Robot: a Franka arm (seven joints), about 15 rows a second.
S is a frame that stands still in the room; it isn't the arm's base.
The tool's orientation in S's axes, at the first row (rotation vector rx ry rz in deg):
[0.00 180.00 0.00]
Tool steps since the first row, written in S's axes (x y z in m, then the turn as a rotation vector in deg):
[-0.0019 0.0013 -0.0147 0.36 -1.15 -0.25]
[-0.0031 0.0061 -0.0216 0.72 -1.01 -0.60]
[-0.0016 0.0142 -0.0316 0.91 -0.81 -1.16]
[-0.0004 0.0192 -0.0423 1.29 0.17 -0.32]
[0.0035 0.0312 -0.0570 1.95 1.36 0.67]
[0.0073 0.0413 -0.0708 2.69 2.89 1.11]
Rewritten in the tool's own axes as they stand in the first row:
[0.0019 0.0013 0.0147 -0.36 -1.15 0.25]
[0.0031 0.0061 0.0216 -0.72 -1.01 0.60]
[0.0016 0.0142 0.0316 -0.91 -0.81 1.16]
[0.0004 0.0192 0.0423 -1.29 0.17 0.32]
[-0.0035 0.0312 0.0570 -1.95 1.36 -0.67]
[-0.0073 0.0413 0.0708 -2.69 2.89 -1.11]

